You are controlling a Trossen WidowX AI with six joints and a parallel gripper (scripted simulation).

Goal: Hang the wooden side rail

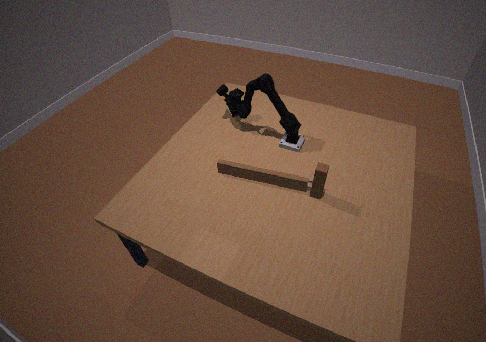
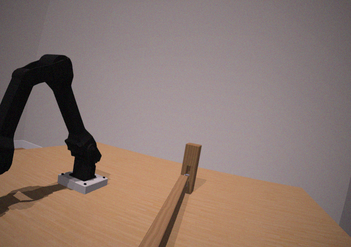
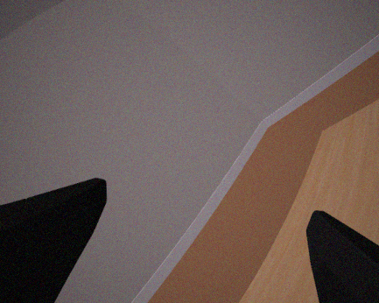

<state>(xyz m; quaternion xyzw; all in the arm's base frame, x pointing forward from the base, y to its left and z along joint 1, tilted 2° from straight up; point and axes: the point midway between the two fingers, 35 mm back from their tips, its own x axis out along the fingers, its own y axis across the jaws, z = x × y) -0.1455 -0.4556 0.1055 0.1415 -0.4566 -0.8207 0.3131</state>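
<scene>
My gripper tip is 48 cm short of the headboard post, 68 cm to the right of it and 6 cm above it.
</scene>
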